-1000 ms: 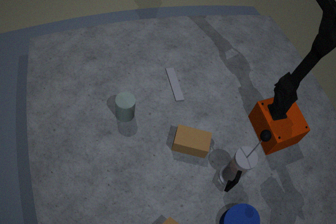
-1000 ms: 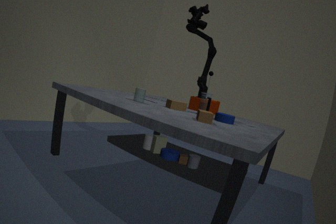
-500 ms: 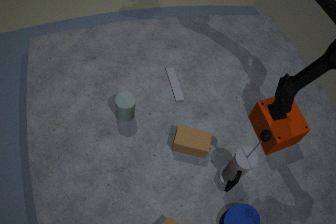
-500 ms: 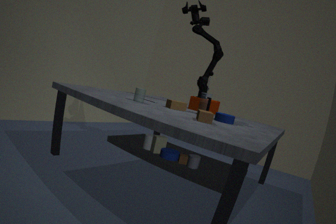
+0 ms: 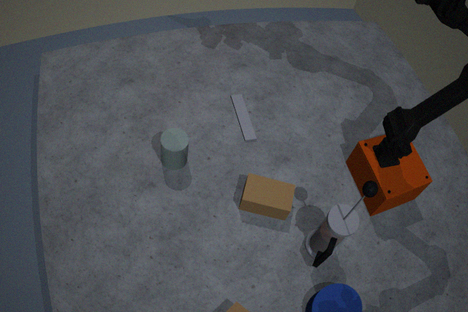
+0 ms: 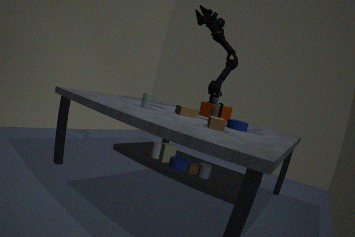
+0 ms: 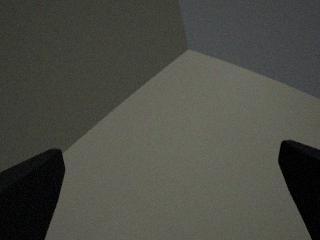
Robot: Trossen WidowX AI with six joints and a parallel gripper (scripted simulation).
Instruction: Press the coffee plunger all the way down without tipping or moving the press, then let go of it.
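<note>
Now: gripper tip 57 cm above the coffee press, 26 cm to the right of it and 7 cm past it. Round my gripper tip: pale green cylinder (66 cm below, 22 cm ahead, 3 cm to the right); then flat grey strip (70 cm below, 14 cm to the right, 3 cm ahead).
</note>
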